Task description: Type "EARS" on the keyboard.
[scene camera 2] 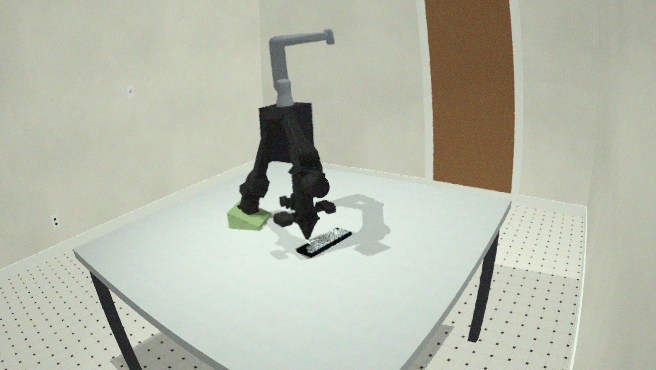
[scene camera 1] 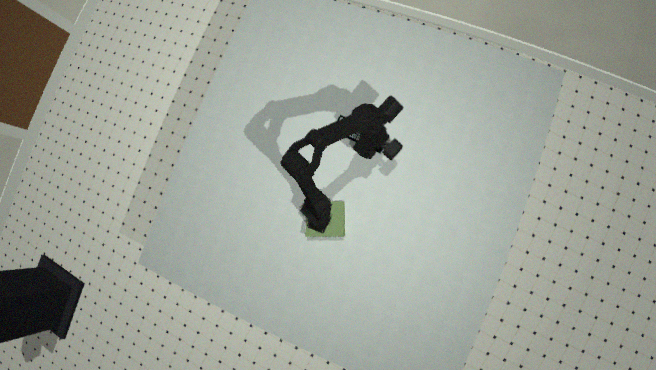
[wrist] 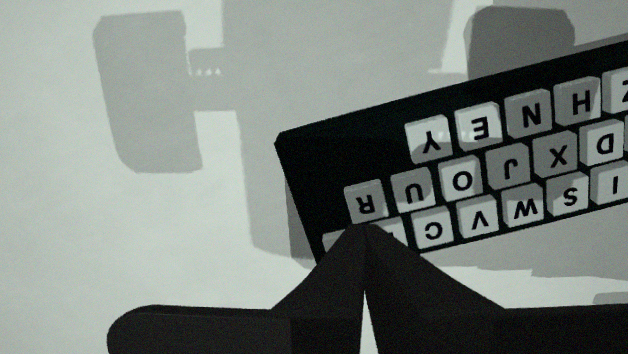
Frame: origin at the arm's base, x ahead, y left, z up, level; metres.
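Where they show: gripper, between the fingertips: (scene camera 2: 307, 239) (wrist: 361, 237); arm's base, origin of its link: (scene camera 2: 247, 209) (scene camera 1: 319, 222).
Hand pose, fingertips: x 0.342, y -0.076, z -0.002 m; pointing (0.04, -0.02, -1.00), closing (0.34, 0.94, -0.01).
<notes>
Each offset is from my fingertips to the top centre of the thing. Level surfaces: height alone.
The black keyboard {dx +0.009, dy +0.073, dz -0.027 m} (scene camera 2: 327, 243) (wrist: 320, 165) lies on the table; its pale letter keys appear upside down in the wrist view. The R key {dx +0.003, dy +0.003, dz -0.027 m} (wrist: 366, 201), E key {dx -0.012, dy +0.051, dz -0.027 m} (wrist: 479, 128) and S key {dx +0.028, dy +0.081, dz -0.027 m} (wrist: 569, 197) are readable; the A key cannot be made out. My gripper (scene camera 2: 308, 237) (wrist: 361, 237) is shut and empty, pointing down over the keyboard's end. In the wrist view its tips are just below the R key, partly covering two keys left of the C key {dx +0.024, dy +0.025, dz -0.027 m} (wrist: 433, 231). Whether they touch a key is unclear. In scene camera 1 the arm hides most of the keyboard.
The arm's base stands on a green block (scene camera 1: 338, 220) (scene camera 2: 246, 220) on the pale table {dz -0.043 m} (scene camera 1: 425, 250) (scene camera 2: 310, 310). A black pedestal (scene camera 1: 35, 302) (scene camera 2: 268, 150) with a grey arm (scene camera 2: 280, 62) stands beyond the table. Shadows of the arm fall around the keyboard.
</notes>
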